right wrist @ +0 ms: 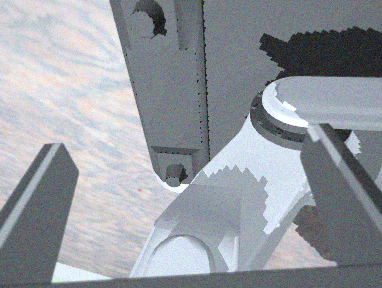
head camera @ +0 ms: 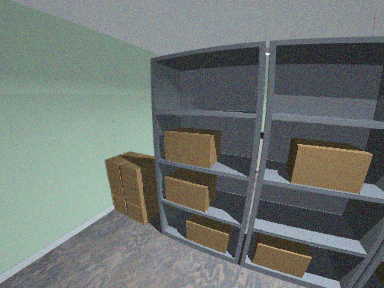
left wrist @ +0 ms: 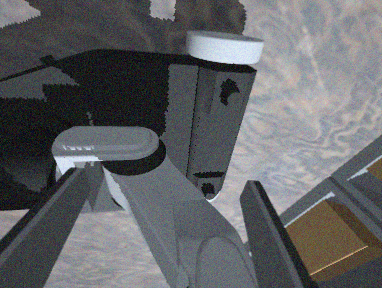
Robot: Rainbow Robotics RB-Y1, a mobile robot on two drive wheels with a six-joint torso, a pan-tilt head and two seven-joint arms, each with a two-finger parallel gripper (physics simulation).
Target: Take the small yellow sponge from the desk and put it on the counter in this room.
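Frame: origin at the robot's base, x back, y right, z up, level; centimetres.
Where they show: left gripper, fingertip midpoint: [left wrist: 168, 183]; right gripper, fingertip midpoint: [right wrist: 186, 149].
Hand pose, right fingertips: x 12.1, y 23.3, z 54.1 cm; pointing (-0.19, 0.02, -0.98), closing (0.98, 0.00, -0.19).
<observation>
After its pixels a point has its place.
The yellow sponge, the desk and the counter do not show in any of the three views. My left gripper [left wrist: 168, 183] @[x 16.6, y -23.1, z 53.6 cm] is open in the left wrist view, with its two fingers wide apart and no object between them. The robot's own base and arm parts show behind it. My right gripper [right wrist: 186, 149] @[x 12.1, y 23.3, z 54.1 cm] is open in the right wrist view, also wide apart and empty, with the robot's own base and arm behind it.
Two grey shelf units [head camera: 261, 80] @[x -85.3, y 35.9, z 166.2 cm] [head camera: 271, 80] @[x -83.0, y 41.5, z 166.2 cm] stand side by side ahead and to the right, holding several brown boxes [head camera: 187, 149] @[x -107.8, y -13.5, z 112.9 cm] [head camera: 330, 167] @[x -68.5, y 82.3, z 114.5 cm] [left wrist: 325, 240] @[x -75.8, y 64.3, z 25.1 cm]. More brown boxes [head camera: 132, 187] @[x -134.1, y -83.2, z 55.2 cm] are stacked on the floor [head camera: 125, 255] @[x -84.6, y -78.4, z 0.1 cm] left of them, near the green wall [head camera: 70, 150] @[x -118.3, y -147.5, z 104.4 cm].
</observation>
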